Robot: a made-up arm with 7 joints. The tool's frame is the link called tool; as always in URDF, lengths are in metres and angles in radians.
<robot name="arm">
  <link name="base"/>
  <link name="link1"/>
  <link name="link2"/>
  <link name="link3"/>
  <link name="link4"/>
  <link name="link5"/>
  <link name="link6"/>
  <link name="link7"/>
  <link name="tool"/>
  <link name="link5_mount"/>
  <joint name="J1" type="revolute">
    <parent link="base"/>
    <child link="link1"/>
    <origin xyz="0 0 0.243"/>
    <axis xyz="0 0 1"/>
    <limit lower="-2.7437" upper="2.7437"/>
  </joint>
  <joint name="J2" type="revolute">
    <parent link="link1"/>
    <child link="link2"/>
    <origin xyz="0 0 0"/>
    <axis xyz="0 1 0"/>
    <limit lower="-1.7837" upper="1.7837"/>
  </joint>
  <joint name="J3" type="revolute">
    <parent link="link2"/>
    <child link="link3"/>
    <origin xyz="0 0 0.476"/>
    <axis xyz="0 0 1"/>
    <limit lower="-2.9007" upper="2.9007"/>
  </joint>
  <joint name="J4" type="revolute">
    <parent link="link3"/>
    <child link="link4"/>
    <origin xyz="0.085 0 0"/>
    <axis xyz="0 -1 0"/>
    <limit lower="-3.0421" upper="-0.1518"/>
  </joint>
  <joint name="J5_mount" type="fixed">
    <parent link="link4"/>
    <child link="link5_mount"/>
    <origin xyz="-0.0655 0 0.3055"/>
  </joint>
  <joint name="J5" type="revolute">
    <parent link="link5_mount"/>
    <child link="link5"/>
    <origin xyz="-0.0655 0 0.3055"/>
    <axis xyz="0 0 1"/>
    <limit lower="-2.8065" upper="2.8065"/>
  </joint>
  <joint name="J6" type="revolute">
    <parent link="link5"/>
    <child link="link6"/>
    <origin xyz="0 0 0"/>
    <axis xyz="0 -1 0"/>
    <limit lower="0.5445" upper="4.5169"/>
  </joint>
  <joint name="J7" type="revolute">
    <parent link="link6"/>
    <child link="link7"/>
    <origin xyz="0.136 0 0"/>
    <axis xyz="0 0 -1"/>
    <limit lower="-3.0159" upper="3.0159"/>
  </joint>
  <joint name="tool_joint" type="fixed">
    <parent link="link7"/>
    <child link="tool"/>
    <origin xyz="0 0 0" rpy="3.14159 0 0"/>
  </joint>
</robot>
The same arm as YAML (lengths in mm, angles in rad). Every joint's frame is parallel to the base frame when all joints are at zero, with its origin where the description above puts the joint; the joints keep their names.
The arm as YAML. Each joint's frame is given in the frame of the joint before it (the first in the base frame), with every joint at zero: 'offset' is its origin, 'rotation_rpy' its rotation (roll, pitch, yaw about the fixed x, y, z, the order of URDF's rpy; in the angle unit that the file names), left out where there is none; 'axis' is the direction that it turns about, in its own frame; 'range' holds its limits. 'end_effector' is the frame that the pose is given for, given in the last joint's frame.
length_unit: mm
angle_unit: rad
chain:
  - id: J1
    offset: [0.0, 0.0, 243.0]
    axis: "+z"
    range: [-2.7437, 2.7437]
  - id: J2
    offset: [0.0, 0.0, 0.0]
    axis: "+y"
    range: [-1.7837, 1.7837]
  - id: J3
    offset: [0.0, 0.0, 476.0]
    axis: "+z"
    range: [-2.9007, 2.9007]
  - id: J4
    offset: [85.0, 0.0, 0.0]
    axis: "-y"
    range: [-3.0421, -0.1518]
  - id: J5
    offset: [-131.0, 0.0, 611.0]
    axis: "+z"
    range: [-2.8065, 2.8065]
  - id: J6
    offset: [0.0, 0.0, 0.0]
    axis: "-y"
    range: [0.5445, 4.5169]
  - id: J7
    offset: [136.0, 0.0, 0.0]
    axis: "-z"
    range: [-3.0159, 3.0159]
end_effector:
  offset: [0.0, 0.0, 0.0]
  rotation_rpy: [3.1416, 0.0, 0.0]

